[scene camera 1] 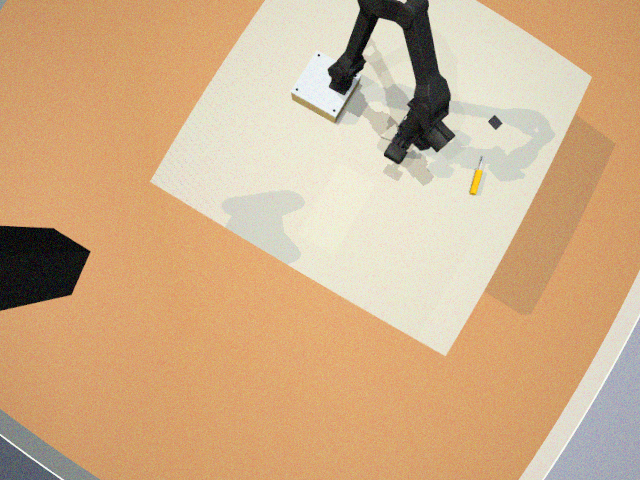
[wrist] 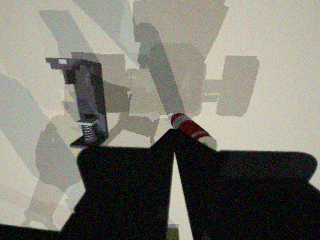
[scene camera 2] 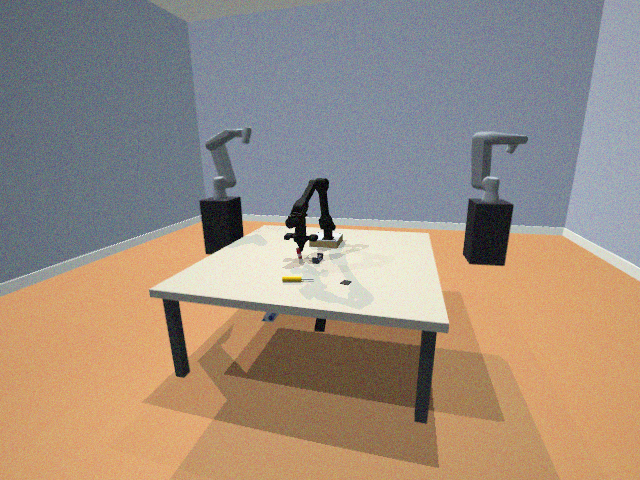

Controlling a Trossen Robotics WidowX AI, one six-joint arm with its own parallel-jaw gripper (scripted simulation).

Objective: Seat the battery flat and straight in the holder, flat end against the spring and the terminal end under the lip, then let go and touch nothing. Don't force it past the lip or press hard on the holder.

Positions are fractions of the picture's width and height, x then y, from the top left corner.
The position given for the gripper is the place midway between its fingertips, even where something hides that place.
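Scene camera 1 shows the gripper (scene camera 1: 0.62, 0.30), and the wrist view shows the gripper (wrist: 0.54, 0.56) as well.
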